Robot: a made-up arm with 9 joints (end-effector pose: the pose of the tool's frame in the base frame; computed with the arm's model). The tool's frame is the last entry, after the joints.
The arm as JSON. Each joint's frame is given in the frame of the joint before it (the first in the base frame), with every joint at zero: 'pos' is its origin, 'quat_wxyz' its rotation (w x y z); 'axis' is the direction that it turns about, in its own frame. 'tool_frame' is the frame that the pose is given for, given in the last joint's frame.
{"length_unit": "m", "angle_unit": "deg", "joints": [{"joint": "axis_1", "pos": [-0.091, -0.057, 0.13], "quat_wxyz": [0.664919, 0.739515, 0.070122, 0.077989], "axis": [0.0, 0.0, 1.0]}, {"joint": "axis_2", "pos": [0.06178, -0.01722, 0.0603], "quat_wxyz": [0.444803, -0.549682, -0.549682, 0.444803], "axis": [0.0, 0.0, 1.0]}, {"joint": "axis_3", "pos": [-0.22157, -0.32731, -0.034], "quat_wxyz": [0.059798, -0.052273, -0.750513, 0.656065], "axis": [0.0, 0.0, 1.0]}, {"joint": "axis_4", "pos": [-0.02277, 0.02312, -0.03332], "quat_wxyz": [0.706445, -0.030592, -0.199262, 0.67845], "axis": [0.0, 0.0, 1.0]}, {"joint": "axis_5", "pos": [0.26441, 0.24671, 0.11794], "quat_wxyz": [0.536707, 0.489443, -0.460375, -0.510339], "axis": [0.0, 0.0, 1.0]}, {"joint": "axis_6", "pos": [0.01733, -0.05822, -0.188], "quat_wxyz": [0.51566, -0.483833, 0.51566, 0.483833], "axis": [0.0, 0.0, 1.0]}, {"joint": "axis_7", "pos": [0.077, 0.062, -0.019], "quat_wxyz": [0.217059, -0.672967, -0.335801, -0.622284], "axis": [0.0, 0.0, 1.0]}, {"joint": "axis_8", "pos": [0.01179, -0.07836, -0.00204], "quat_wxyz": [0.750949, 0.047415, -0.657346, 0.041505], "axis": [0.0, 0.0, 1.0]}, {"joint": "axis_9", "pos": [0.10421, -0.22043, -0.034], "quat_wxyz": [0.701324, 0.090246, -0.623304, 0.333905], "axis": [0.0, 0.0, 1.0]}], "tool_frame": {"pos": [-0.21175, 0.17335, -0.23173], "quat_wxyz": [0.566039, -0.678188, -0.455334, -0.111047]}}
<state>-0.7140 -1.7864 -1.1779 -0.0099 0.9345 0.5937 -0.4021 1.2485 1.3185</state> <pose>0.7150 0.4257 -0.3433 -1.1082 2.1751 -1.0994</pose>
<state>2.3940 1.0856 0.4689 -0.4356 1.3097 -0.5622 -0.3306 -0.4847 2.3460</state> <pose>-0.5365 -0.4233 0.7183 -0.3324 0.4383 1.1648</pose>
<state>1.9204 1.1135 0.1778 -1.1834 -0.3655 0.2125 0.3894 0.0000 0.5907</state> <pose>-0.6601 -1.2172 0.2677 2.0712 0.8992 -0.1473</pose>
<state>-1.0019 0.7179 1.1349 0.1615 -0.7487 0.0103 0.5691 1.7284 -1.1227</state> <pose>0.3634 -0.1535 0.3461 0.1211 -2.0856 0.4482</pose>
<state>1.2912 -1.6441 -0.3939 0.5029 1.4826 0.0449 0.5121 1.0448 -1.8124</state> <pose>0.4243 -0.0989 0.7424 0.3168 2.0741 2.2320</pose>
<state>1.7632 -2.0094 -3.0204 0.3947 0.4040 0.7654 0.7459 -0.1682 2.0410</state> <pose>-0.7113 0.6139 0.5908 -0.5958 -0.5331 0.6018</pose>
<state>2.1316 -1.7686 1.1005 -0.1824 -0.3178 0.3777 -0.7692 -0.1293 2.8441</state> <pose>0.5854 -0.5210 -0.0231 1.1753 2.3721 -0.3165</pose>
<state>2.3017 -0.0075 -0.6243 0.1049 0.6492 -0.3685 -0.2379 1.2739 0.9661</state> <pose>-0.4746 -0.9150 0.9837 1.7079 1.6566 -1.7453</pose>
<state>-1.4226 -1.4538 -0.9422 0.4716 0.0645 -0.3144 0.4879 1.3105 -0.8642</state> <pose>-0.3638 0.0987 -0.6398 0.1444 -0.4069 -0.5062</pose>
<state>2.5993 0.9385 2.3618 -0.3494 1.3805 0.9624 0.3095 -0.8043 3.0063</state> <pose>0.1751 -0.4399 0.0456 0.3162 0.4118 -1.1837</pose>
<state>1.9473 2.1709 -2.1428 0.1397 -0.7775 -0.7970 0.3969 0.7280 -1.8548</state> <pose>-0.3834 -0.8548 -0.2646 -0.9797 1.0030 -1.8095</pose>
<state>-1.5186 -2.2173 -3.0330 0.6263 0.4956 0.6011 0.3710 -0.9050 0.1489</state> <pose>0.1086 0.8684 -0.1595 -1.2277 -0.9239 -1.7583</pose>
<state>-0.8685 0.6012 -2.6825 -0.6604 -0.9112 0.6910 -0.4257 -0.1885 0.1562</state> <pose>-0.0784 -1.0368 0.0509 1.2038 0.2905 2.0727</pose>
